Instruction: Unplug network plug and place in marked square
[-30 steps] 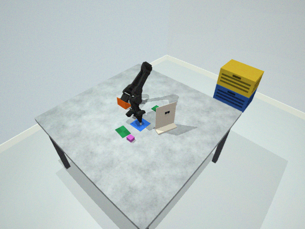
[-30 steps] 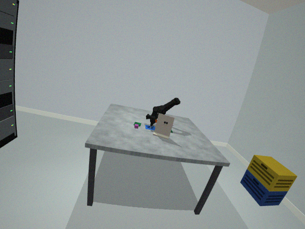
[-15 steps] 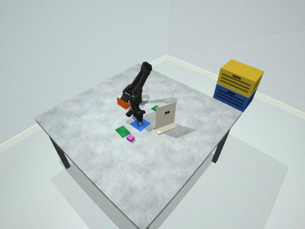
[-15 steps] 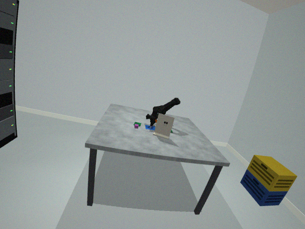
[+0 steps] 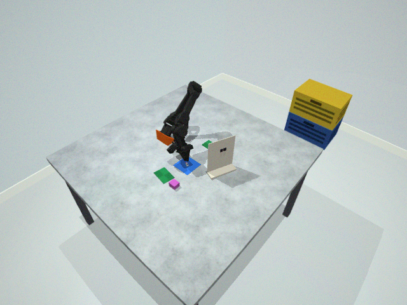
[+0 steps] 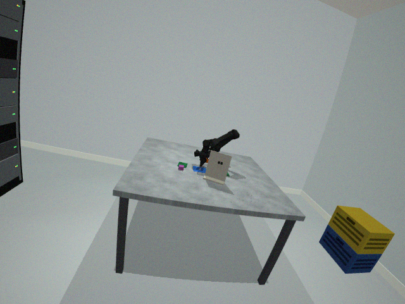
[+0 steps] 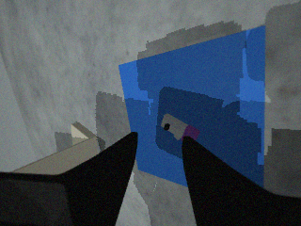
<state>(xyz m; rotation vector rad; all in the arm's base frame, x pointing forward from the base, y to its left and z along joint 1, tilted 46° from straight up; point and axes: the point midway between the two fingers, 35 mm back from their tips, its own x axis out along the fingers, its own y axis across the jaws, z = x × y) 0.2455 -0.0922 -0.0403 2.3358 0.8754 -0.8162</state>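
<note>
The thin grey tab lies 10 mm ahead of my gripper tip and 20 mm below it. The rest, counted from my gripper tip: beige upright panel (190 mm ahead, 90 mm to the left, 70 mm above); then blue marked square (30 mm below); then network plug (20 mm below).
</note>
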